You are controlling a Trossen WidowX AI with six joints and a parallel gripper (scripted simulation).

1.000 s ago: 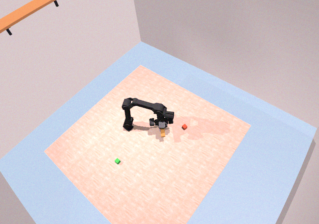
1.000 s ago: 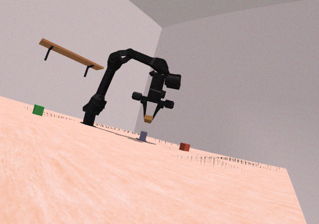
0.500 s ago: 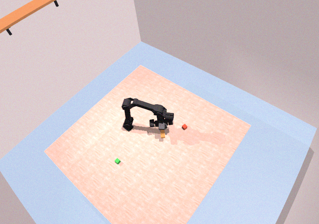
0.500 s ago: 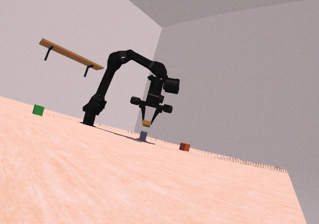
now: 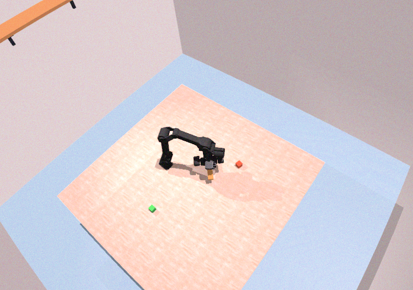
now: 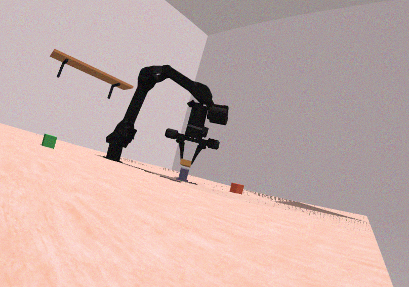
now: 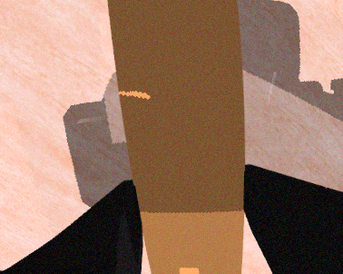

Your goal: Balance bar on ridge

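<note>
My gripper tip is now 2 cm to the right of the bar and 2 cm past it. From my gripper tip the other things lie so: green cube: 43 cm to the right, 11 cm behind, 5 cm below; red cube: 15 cm to the left, 13 cm ahead, 5 cm below.
</note>
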